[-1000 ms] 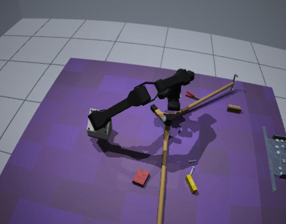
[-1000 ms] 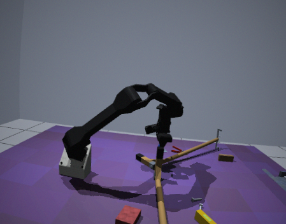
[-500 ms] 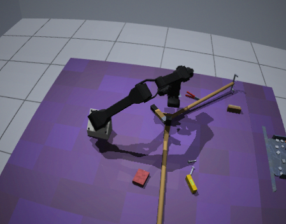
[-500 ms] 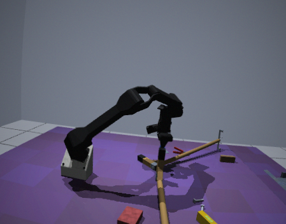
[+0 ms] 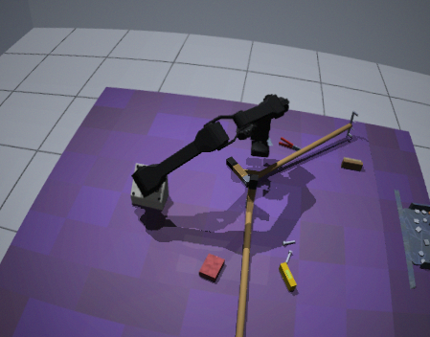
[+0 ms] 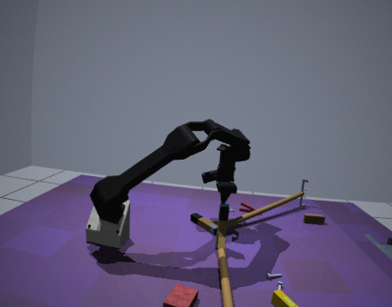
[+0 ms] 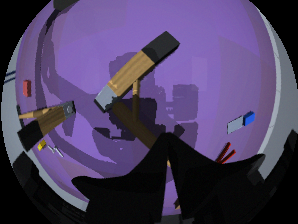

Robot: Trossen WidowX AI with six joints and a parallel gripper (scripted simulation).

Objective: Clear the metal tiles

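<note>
Right now my gripper tip is 460 mm to the left of the long scraper, 80 mm short of it and 20 mm above it. Also, from my gripper tip: red block (470 mm to the right, 70 mm below, 20 mm behind); brown block (380 mm ahead, 160 mm to the left, 70 mm below); blue item (200 mm to the left, 80 mm below).
</note>
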